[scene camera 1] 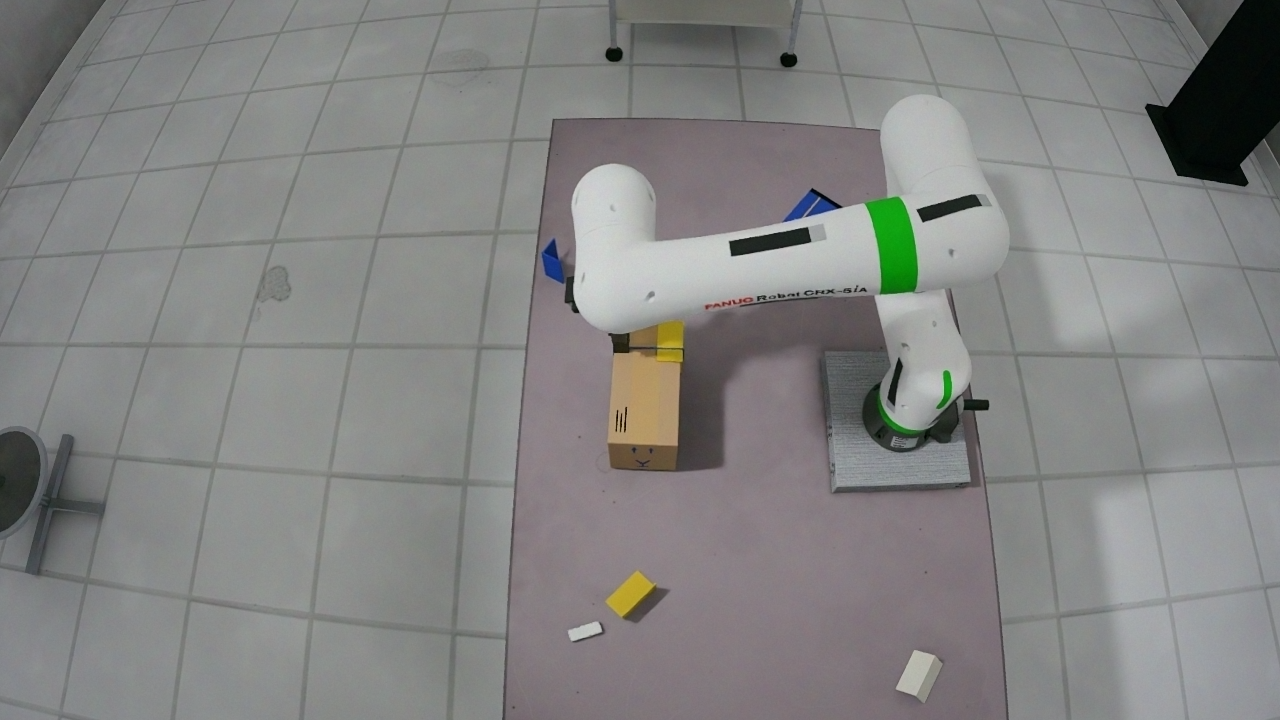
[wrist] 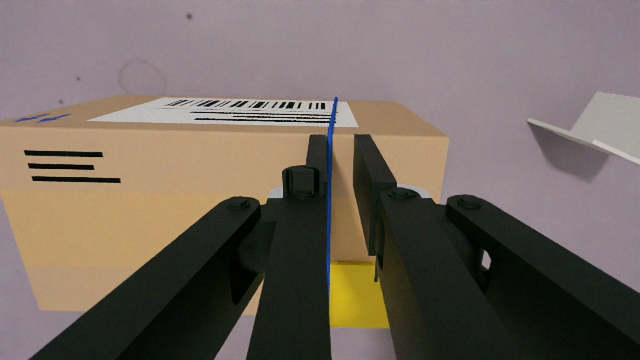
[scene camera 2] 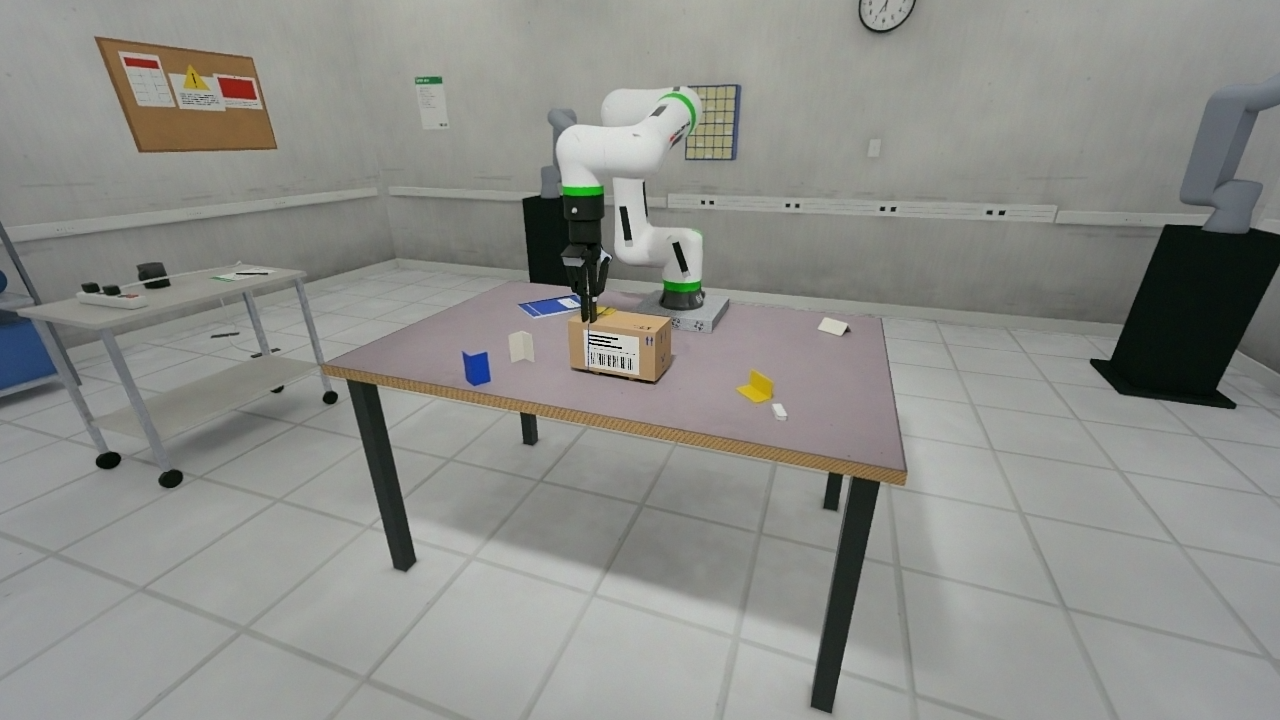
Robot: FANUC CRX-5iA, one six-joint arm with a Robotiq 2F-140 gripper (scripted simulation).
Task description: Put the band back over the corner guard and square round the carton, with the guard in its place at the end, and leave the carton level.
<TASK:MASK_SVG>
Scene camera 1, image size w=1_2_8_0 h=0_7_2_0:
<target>brown carton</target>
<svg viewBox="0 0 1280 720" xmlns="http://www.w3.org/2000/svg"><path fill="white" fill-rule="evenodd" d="M614 353L607 442L611 468L675 470L679 428L680 362L656 361L657 349L629 349L629 353ZM658 325L630 332L629 347L657 347Z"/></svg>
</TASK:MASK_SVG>
